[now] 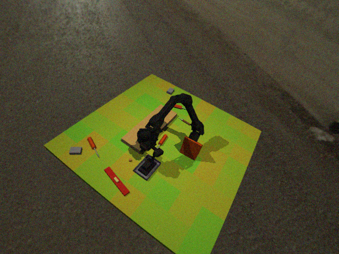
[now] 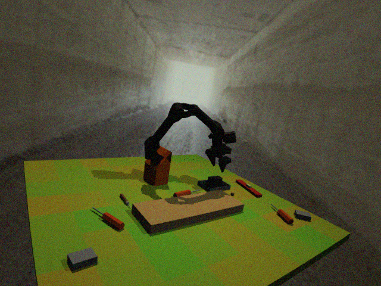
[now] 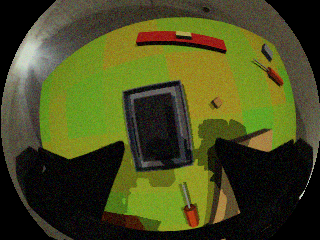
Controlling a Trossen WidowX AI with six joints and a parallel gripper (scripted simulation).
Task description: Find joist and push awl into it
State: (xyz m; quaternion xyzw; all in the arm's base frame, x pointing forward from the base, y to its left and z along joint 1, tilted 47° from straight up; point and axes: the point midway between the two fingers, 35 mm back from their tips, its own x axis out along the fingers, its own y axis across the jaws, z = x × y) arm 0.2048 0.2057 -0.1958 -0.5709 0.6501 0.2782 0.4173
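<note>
My gripper tip is 3 cm past the awl, 56 cm to the left of it and 12 cm above it. From my gripper tip the other things lie so: grey tray 2 cm behind, 1 cm to the left, 11 cm below; then tan cube 11 cm ahead, 4 cm to the left, 12 cm below; then stud finder 2 cm behind, 8 cm below.
</note>
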